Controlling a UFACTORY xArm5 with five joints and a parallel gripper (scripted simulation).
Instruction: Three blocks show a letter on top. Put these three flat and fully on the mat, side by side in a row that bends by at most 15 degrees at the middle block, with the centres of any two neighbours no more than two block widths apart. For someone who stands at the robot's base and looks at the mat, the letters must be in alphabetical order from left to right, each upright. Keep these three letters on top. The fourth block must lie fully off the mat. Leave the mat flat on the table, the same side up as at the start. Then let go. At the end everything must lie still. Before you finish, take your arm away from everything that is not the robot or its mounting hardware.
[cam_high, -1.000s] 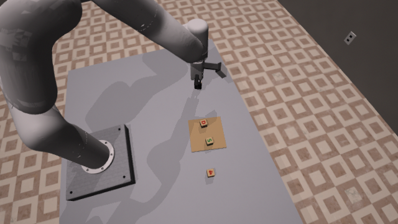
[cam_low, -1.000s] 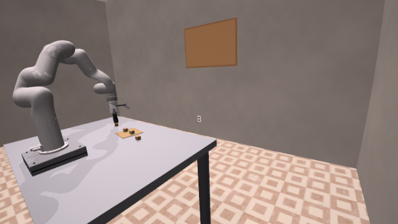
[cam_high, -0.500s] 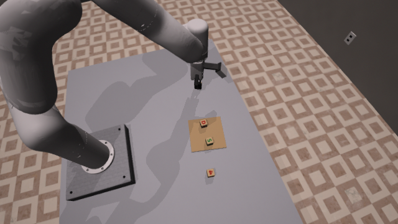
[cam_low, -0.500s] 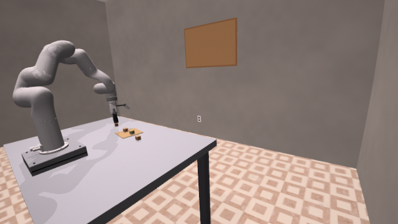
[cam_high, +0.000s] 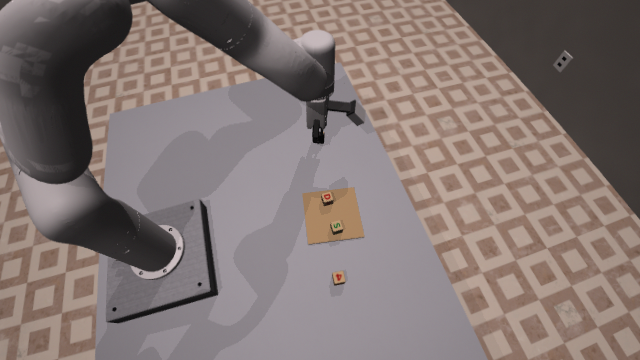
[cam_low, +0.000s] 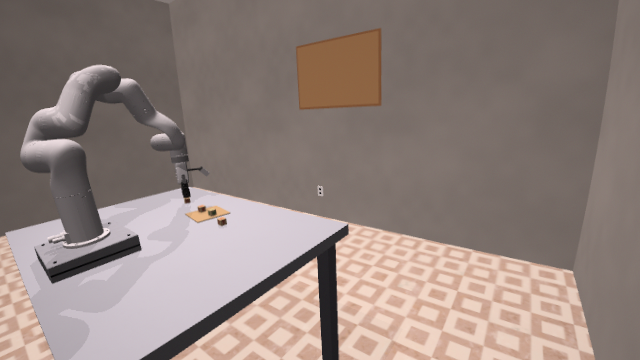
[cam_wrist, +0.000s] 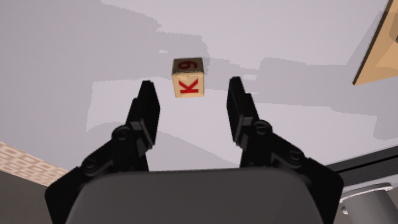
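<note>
The tan mat lies 240 mm to the right of my hand, 50 mm below it and 10 mm ahead of it. From my hand the other things lie so: wooden letter block 200 mm to the right, 30 mm below.
</note>
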